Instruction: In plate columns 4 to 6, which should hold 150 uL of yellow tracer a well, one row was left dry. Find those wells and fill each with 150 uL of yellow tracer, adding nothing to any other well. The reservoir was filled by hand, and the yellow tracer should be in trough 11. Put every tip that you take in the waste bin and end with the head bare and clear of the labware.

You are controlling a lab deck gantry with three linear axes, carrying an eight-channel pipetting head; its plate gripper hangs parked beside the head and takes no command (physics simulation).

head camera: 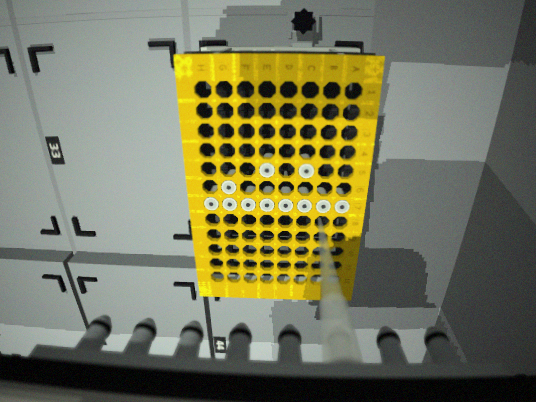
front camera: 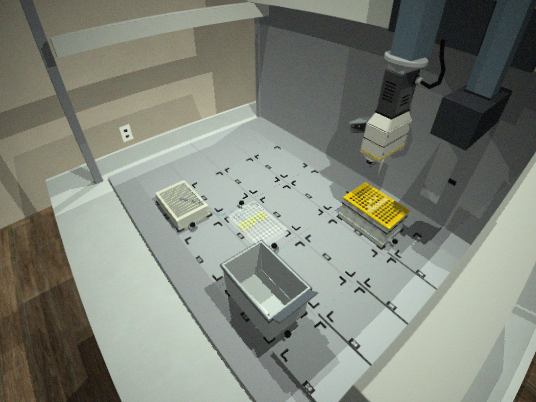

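The pipetting head [front camera: 386, 136] hangs high behind the yellow tip rack [front camera: 398, 220] [head camera: 187, 120]. In the head view one pale tip [head camera: 334, 295] is on the sixth nozzle from the left; the others are bare. White tips fill rack row 7, with one at G6 and two at E5 and C5. The plate [front camera: 274, 234] shows a yellow block of wells [front camera: 252, 220]; single wells are too small to judge. The cream reservoir [front camera: 188, 219] stands left of it; its troughs are unreadable. The waste bin [front camera: 246, 295] is nearest the front camera. The parked plate gripper [front camera: 441, 191] has its paddles apart, faintly seen, holding nothing.
The plate gripper's dark block [front camera: 467, 119] hangs right of the head. The rack stands on the deck with a black knob [head camera: 303, 21] beyond its edge. The bin's high walls stand up from the deck. A grey upright post [front camera: 65, 95] is at the left.
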